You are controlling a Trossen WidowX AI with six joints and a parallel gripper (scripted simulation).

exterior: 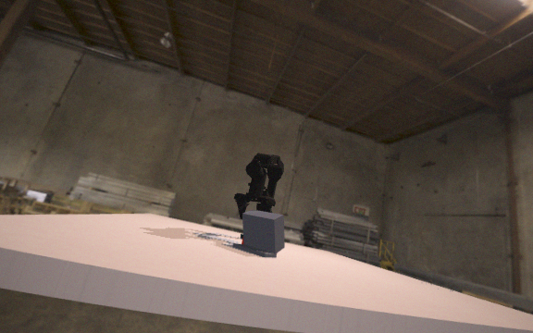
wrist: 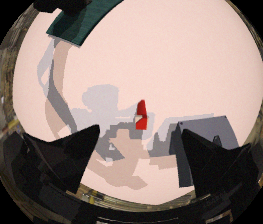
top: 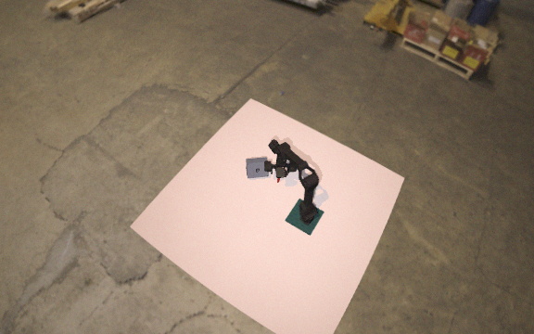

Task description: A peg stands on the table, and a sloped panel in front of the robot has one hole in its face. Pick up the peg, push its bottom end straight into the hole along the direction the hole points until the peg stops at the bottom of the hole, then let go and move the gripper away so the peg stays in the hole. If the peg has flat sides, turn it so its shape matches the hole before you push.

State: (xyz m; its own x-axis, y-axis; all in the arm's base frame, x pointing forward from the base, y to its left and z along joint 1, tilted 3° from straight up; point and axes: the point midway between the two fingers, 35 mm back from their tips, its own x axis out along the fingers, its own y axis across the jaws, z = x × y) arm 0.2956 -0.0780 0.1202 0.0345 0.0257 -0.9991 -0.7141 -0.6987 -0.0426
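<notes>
My gripper tip is now 40 mm above the red peg. The rest, counted from my gripper tip: grey sloped panel (130 mm ahead, 60 mm to the left, 20 mm below).
</notes>
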